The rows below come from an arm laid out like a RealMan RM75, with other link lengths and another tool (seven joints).
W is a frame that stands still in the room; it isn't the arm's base.
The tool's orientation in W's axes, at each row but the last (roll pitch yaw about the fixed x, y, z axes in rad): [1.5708 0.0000 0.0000]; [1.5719 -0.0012 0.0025]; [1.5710 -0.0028 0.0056]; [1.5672 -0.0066 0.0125]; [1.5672 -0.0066 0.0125]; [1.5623 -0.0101 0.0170]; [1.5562 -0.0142 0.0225]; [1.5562 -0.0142 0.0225]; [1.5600 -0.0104 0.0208]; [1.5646 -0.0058 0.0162]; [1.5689 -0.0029 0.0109]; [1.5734 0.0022 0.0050]
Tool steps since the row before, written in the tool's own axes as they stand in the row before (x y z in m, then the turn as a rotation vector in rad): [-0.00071 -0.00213 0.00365 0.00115 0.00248 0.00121]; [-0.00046 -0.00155 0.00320 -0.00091 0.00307 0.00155]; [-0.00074 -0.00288 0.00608 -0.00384 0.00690 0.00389]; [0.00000 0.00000 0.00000 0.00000 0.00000 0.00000]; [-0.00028 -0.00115 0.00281 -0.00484 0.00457 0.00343]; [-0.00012 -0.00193 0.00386 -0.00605 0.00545 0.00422]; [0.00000 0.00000 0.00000 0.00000 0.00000 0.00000]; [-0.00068 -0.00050 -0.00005 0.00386 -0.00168 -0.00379]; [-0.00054 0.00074 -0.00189 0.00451 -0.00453 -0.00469]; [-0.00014 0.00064 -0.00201 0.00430 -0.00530 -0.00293]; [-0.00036 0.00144 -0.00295 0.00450 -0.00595 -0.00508]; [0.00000 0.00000 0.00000 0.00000 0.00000 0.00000]
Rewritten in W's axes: [-0.00071 -0.00365 -0.00213 0.00115 -0.00121 0.00248]; [-0.00045 -0.00320 -0.00155 -0.00091 -0.00156 0.00307]; [-0.00070 -0.00608 -0.00288 -0.00384 -0.00391 0.00689]; [0.00000 0.00000 0.00000 0.00000 0.00000 0.00000]; [-0.00024 -0.00282 -0.00114 -0.00483 -0.00347 0.00455]; [-0.00003 -0.00388 -0.00190 -0.00603 -0.00428 0.00542]; [0.00000 0.00000 0.00000 0.00000 0.00000 0.00000]; [-0.00067 0.00003 -0.00051 0.00380 0.00385 -0.00168]; [-0.00059 0.00189 0.00071 0.00446 0.00473 -0.00453]; [-0.00018 0.00201 0.00063 0.00428 0.00297 -0.00529]; [-0.00040 0.00295 0.00143 0.00446 0.00512 -0.00595]; [0.00000 0.00000 0.00000 0.00000 0.00000 0.00000]
